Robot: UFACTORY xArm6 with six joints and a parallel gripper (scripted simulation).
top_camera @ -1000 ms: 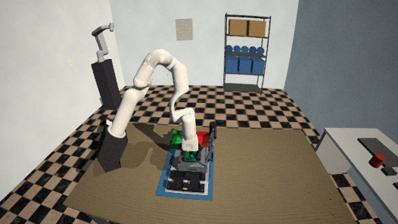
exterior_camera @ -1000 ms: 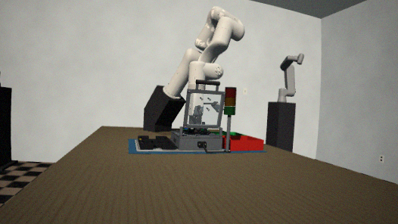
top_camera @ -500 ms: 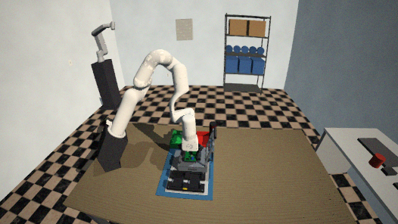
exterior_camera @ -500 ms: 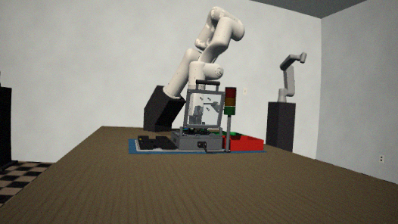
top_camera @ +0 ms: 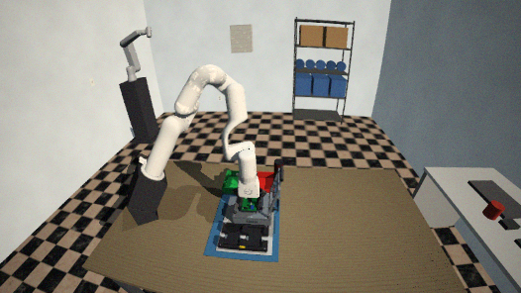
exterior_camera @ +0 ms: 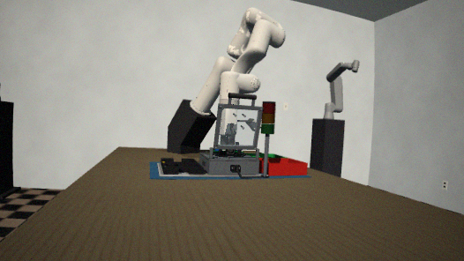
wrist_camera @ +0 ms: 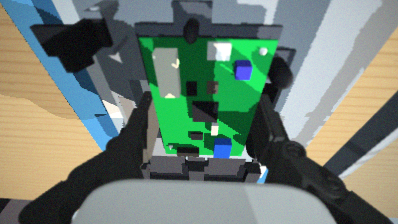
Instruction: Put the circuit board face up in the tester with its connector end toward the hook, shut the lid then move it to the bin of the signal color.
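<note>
My hand is right at the green circuit board. From my hand the other things lie so: tester plate: 10 mm ahead, 10 mm to the left, 10 mm below; then black latch hook: 60 mm behind, 60 mm to the left, 10 mm above; then tester lid: 120 mm ahead, 100 mm above.
</note>
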